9 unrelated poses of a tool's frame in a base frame.
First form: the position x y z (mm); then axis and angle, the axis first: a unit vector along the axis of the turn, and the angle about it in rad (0 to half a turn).
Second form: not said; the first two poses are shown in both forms.
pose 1, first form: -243.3, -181.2, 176.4, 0.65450, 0.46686, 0.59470, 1.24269
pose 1, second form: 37.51, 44.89, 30.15, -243.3, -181.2, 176.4
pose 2, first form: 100.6, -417.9, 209.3, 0.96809, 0.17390, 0.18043, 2.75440
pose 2, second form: 160.53, 23.71, -16.24, 100.6, -417.9, 209.3
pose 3, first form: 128.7, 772.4, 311.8, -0.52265, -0.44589, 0.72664, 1.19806
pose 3, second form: -21.86, -41.05, 44.50, 128.7, 772.4, 311.8
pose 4, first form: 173.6, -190.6, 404.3, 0.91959, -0.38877, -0.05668, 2.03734
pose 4, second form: 119.42, -25.01, 31.07, 173.6, -190.6, 404.3
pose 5, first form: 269.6, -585.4, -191.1, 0.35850, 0.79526, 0.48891, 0.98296
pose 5, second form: 10.72, 47.72, 24.58, 269.6, -585.4, -191.1
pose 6, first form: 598.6, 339.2, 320.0, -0.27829, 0.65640, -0.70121, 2.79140
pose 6, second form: 88.98, 37.13, 171.80, 598.6, 339.2, 320.0
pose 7, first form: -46.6, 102.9, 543.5, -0.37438, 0.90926, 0.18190, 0.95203
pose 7, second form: -32.23, 45.40, 24.50, -46.6, 102.9, 543.5
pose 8, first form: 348.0, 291.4, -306.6, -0.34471, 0.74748, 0.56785, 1.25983
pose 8, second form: -49.61, 35.15, 61.63, 348.0, 291.4, -306.6
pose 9, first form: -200.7, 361.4, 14.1, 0.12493, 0.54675, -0.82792, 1.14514
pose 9, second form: 24.96, 25.93, -62.01, -200.7, 361.4, 14.1
